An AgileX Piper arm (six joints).
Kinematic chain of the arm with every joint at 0, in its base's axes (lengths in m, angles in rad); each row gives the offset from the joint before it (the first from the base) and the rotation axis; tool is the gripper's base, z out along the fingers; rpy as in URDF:
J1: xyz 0 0 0.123 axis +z
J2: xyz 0 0 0 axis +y
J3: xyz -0.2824 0 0.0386 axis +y
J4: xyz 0.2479 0 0.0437 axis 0.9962 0 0.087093
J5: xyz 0 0 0 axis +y
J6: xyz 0.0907 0 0.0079 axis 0.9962 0 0.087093
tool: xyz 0 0 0 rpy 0 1.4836 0
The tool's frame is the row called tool.
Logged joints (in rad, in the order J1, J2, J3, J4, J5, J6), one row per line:
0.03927, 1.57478, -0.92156, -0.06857, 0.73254, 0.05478
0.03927, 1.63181, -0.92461, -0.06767, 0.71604, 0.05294
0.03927, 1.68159, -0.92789, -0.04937, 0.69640, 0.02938
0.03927, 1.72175, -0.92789, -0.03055, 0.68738, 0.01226
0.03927, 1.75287, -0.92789, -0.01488, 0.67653, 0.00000
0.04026, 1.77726, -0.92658, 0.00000, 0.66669, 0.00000
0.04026, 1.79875, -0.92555, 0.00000, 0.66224, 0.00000
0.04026, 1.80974, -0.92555, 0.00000, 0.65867, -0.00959
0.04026, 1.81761, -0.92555, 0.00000, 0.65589, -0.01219
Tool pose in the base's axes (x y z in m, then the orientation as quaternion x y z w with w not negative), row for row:
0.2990, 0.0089, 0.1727, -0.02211, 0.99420, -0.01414, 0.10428
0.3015, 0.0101, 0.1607, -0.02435, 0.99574, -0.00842, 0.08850
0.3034, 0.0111, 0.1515, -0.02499, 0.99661, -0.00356, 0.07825
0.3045, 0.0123, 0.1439, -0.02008, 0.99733, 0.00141, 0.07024
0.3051, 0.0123, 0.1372, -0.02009, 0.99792, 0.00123, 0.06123
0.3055, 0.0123, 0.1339, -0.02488, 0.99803, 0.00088, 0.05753
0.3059, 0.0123, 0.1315, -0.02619, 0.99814, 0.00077, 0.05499
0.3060, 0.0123, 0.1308, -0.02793, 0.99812, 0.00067, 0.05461
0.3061, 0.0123, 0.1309, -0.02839, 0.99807, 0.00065, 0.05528
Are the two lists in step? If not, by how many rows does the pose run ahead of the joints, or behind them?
The pose runs 2 rows ahead of the joints: the pose in row i belongs to the joints in row i + 2.
